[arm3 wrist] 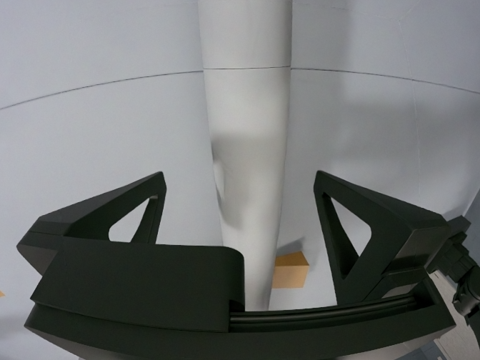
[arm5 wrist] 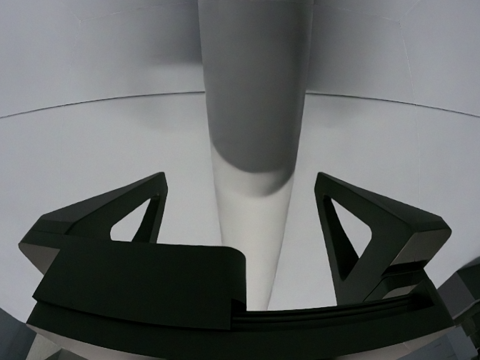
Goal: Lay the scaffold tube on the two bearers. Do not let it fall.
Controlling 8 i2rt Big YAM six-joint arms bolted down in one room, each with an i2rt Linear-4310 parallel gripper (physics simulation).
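Observation:
The pale scaffold tube [arm3 wrist: 247,115] [arm5 wrist: 255,220] runs top to bottom through both wrist views and lies over a light surface. The arm3 gripper [arm3 wrist: 240,172] is open above the tube, one finger to each side, with a gap on both sides. The arm5 gripper [arm5 wrist: 241,173] is open in the same way over its part of the tube, where a dark shadow covers the upper part. A tan block [arm3 wrist: 290,275] shows right beside the tube in the arm3 wrist view; I cannot tell whether it is a bearer. The tube's ends are not visible.
A dark arm part [arm3 wrist: 467,287] shows at the right edge of the arm3 wrist view. A bit of another tan piece [arm3 wrist: 1,294] shows at the left edge. Dark grey shapes [arm5 wrist: 462,285] stand at the lower right of the arm5 wrist view.

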